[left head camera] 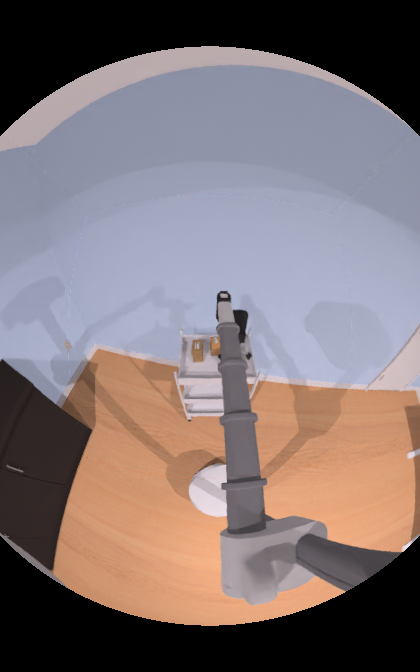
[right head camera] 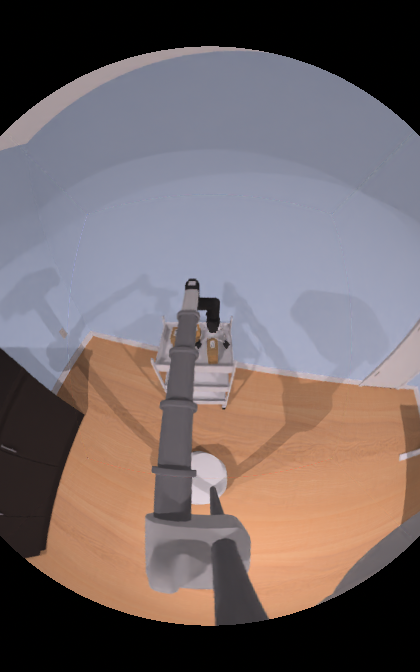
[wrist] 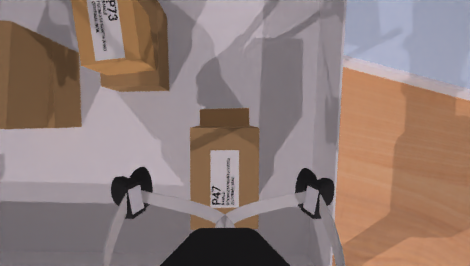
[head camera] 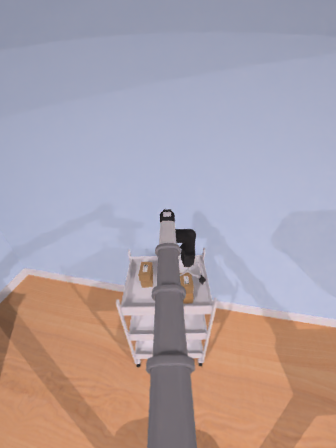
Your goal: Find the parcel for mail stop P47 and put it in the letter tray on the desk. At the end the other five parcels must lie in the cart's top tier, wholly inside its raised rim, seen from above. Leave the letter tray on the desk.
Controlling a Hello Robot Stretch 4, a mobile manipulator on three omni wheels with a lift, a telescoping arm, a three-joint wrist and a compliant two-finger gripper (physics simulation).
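Frame: origin at the robot's base, x ahead, y left, z up, level; metres.
Seen in the pictures: gripper, fingertip midpoint: (wrist: 224, 183) (head camera: 186, 283).
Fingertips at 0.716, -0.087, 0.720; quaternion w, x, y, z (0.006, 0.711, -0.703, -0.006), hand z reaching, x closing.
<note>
Offsets run from my fingertips to a thing's top centre, as dx, dy, dz.
The P47 parcel (wrist: 224, 175) (head camera: 188, 294) (right head camera: 213, 355), a brown box with a white label, lies in the top tier of the white cart (head camera: 136, 309) (left head camera: 199, 381) (right head camera: 215, 369). My gripper (wrist: 224, 183) (right head camera: 212, 344) is open, its two fingertips wide apart on either side of this parcel in the wrist view, touching neither side. Their height above it is hard to tell. The P73 parcel @[+0.134, +0.103, +0.016] (wrist: 107, 37) (left head camera: 215, 346) lies farther back and left. Another parcel @[+0.094, +0.213, +0.016] (wrist: 40, 80) (left head camera: 198, 353) (head camera: 146, 275) lies at the left, its label out of the wrist view. The letter tray and desk do not show.
The cart's raised rim stands to the right of the gripper, with the blue wall behind the cart. My extended arm (head camera: 170, 330) hides part of the tier. A dark cabinet (left head camera: 40, 450) (right head camera: 35, 450) stands at the left. A white round object (left head camera: 206, 492) (right head camera: 209, 477) is on the wooden floor.
</note>
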